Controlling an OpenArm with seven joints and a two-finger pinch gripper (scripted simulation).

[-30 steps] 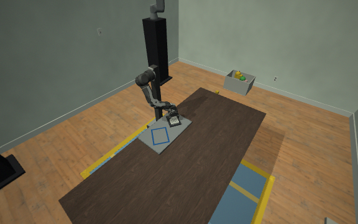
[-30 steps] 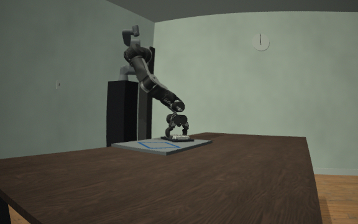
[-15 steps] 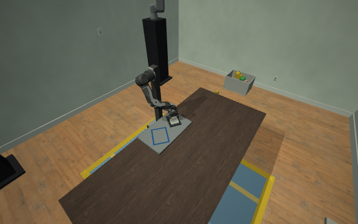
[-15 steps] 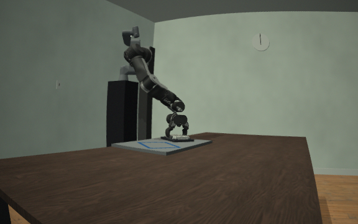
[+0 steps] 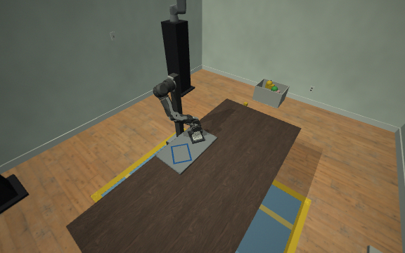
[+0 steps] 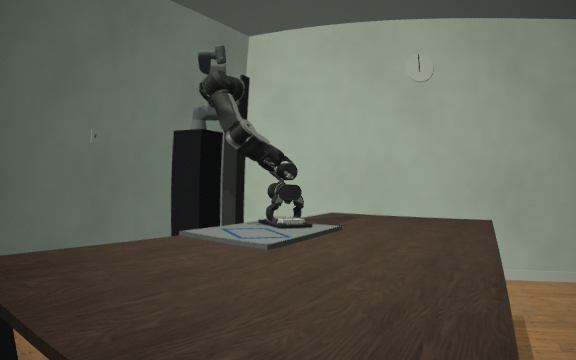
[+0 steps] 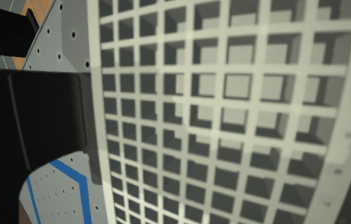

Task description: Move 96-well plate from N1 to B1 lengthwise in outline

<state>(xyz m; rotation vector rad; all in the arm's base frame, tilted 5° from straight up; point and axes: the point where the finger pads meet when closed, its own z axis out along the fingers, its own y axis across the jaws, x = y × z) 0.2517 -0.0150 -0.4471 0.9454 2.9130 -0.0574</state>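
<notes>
My hand is 10 mm above the black plate nest. Round my hand: white 96-well plate (right at my hand).
</notes>
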